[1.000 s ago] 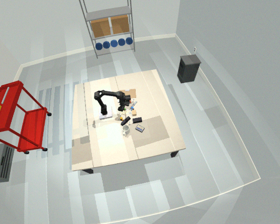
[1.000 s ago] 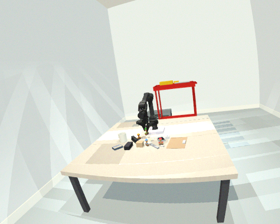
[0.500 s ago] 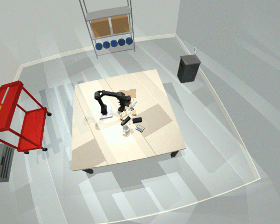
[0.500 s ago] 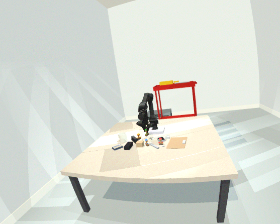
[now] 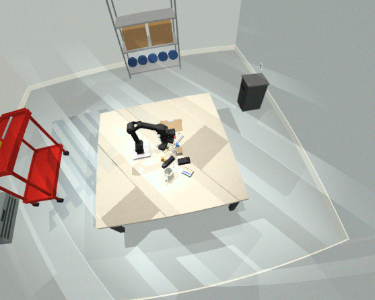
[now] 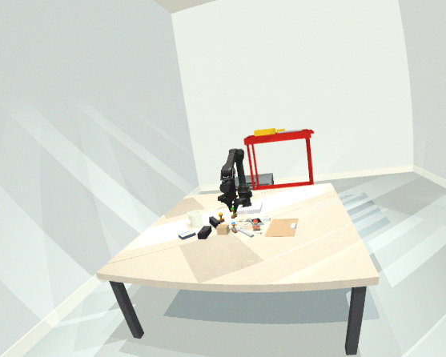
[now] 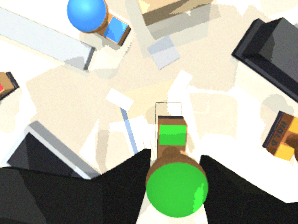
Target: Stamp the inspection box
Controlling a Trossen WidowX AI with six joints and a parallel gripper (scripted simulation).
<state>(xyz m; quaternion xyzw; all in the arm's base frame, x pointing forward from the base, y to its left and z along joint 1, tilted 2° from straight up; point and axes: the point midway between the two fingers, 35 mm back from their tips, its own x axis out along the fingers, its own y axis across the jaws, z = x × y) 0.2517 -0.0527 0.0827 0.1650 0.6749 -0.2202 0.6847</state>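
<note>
My gripper tip is now 12 cm short of the black box, 16 cm to the left of it and 6 cm above it. Round my gripper tip: green-topped stamp 1 cm below; then blue-knobbed stamp 10 cm ahead, 1 cm to the left, 6 cm below; then tan block 11 cm ahead, 5 cm to the right, 6 cm below.
</note>
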